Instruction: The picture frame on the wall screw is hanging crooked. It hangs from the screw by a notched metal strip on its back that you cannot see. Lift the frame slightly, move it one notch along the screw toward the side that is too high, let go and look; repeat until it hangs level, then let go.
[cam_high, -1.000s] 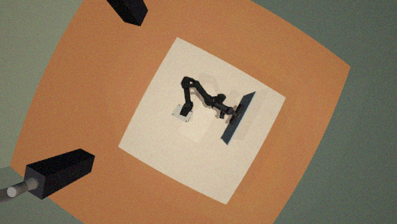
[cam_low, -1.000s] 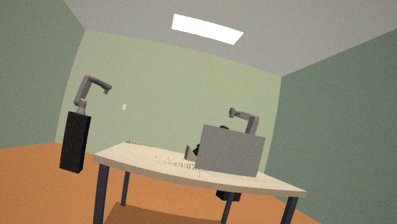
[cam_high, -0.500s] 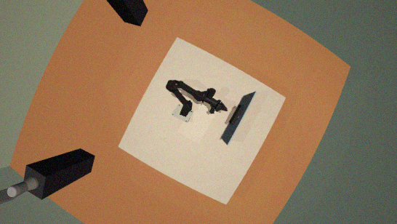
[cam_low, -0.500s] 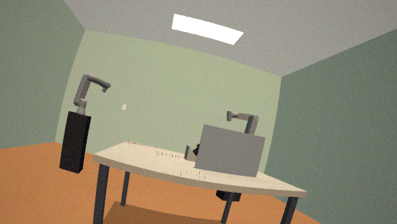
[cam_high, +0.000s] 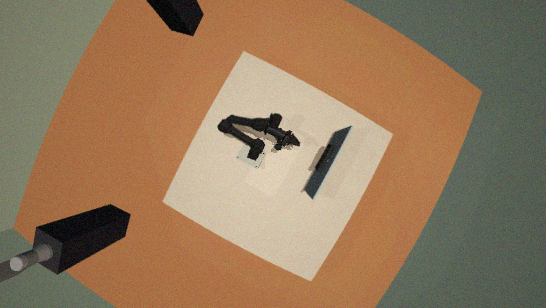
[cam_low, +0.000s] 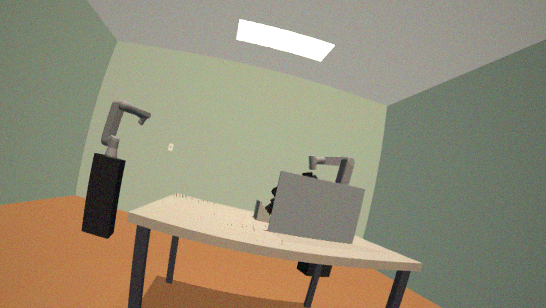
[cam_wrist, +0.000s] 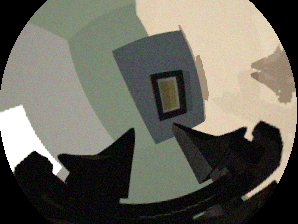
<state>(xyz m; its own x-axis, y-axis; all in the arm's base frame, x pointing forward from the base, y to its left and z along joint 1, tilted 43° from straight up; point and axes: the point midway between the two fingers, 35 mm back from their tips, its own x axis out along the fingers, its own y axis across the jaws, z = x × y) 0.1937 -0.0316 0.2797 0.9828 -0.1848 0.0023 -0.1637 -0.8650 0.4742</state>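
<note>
My gripper tip is now 19 cm short of the picture frame, 9 cm above it and 1 cm to the left of it. Round my gripper tip: blue-grey wall panel 20 cm ahead, 11 cm below, 3 cm to the right.
</note>
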